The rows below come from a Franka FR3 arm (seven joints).
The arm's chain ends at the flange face. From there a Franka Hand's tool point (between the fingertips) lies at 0.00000 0.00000 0.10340 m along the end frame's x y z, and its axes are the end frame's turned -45 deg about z.
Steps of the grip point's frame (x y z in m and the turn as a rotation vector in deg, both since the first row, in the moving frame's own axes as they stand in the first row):
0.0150, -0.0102, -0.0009, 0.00, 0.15, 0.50
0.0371, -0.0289, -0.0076, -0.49, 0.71, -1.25
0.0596, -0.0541, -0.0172, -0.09, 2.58, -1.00
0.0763, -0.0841, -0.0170, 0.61, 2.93, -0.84
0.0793, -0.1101, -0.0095, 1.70, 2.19, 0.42
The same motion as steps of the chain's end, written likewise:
0.0032, -0.0176, -0.0009, 0.11, 0.11, 0.50
0.0043, -0.0464, -0.0076, 0.16, 0.85, -1.25
0.0005, -0.0772, -0.0171, 1.76, 1.89, -1.00
-0.0084, -0.1089, -0.0169, 2.50, 1.64, -0.84
-0.0224, -0.1290, -0.0094, 2.75, 0.35, 0.42

